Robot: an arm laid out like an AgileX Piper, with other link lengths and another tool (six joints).
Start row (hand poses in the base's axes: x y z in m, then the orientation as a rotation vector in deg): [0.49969 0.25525 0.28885 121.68 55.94 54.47]
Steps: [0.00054 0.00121 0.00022 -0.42 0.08 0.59]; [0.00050 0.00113 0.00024 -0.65 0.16 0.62]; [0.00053 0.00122 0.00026 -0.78 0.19 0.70]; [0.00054 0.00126 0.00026 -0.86 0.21 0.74]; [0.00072 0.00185 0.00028 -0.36 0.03 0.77]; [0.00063 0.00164 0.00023 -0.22 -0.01 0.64]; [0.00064 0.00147 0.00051 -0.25 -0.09 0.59]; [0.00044 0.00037 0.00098 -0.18 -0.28 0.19]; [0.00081 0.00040 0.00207 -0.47 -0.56 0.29]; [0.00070 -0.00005 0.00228 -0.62 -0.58 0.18]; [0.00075 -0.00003 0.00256 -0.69 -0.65 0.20]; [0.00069 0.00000 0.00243 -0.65 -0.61 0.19]
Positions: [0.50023 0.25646 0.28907 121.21 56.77 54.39]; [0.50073 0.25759 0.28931 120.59 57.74 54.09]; [0.50126 0.25881 0.28957 119.85 58.84 53.71]; [0.50180 0.26007 0.28983 119.04 60.01 53.27]; [0.50252 0.26192 0.29011 118.50 60.99 53.37]; [0.50315 0.26356 0.29034 118.09 61.76 53.54]; [0.50379 0.26503 0.29085 117.61 62.44 53.73]; [0.50423 0.26540 0.29183 117.21 62.55 53.95]; [0.50504 0.26580 0.29390 116.34 62.70 54.27]; [0.50574 0.26575 0.29618 115.38 62.76 54.44]; [0.50649 0.26572 0.29874 114.31 62.82 54.63]; [0.50718 0.26572 0.30117 113.30 62.87 54.80]
